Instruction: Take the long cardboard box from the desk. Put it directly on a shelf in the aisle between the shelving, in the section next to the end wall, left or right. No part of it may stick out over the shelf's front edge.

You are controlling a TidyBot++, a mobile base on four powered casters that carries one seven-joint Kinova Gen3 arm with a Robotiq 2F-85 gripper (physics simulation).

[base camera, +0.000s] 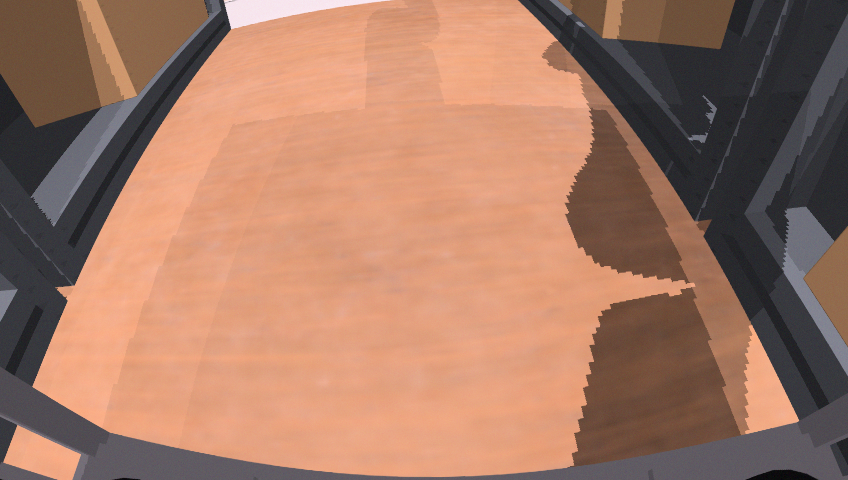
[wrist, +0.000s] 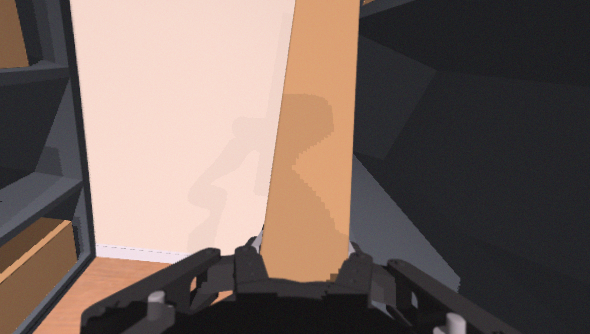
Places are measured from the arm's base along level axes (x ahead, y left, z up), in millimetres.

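Pixels of known places: gripper, fingertip midpoint: (wrist: 302, 245).
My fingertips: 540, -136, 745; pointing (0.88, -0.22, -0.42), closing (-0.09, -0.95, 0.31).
Behind a point stands the place of what it marks, as x, y, z.
The long cardboard box (wrist: 315, 150) {545, -117, 820} runs up and away from my gripper in the wrist view, past the top edge of the picture. My gripper (wrist: 302, 245) {540, -136, 745} is shut on its near end. On the right of the box is the dark right-hand shelving, with a grey shelf board (wrist: 400, 235) {791, -455, 594} partly hidden behind the box and gripper. The box's far end is out of view, so I cannot tell whether the box touches the shelving. The pale end wall (wrist: 165, 100) {1303, 332, 560} stands ahead, left of the box. The box and gripper do not show in the base camera view.
The left shelving (wrist: 77, 125) {1229, 595, 384} (base camera: 124, 136) {617, 528, -339} holds a cardboard box (wrist: 45, 270) {1024, 592, -180} low down. In the base camera view, boxes stand low on the left (base camera: 53, 53) {711, 698, -187} and right (base camera: 684, 20) {843, -464, -267}. The right shelving (base camera: 672, 160) {523, -302, -367} flanks the wooden aisle floor (base camera: 386, 237) {424, 65, -397}, where dark shadows lie on the right.
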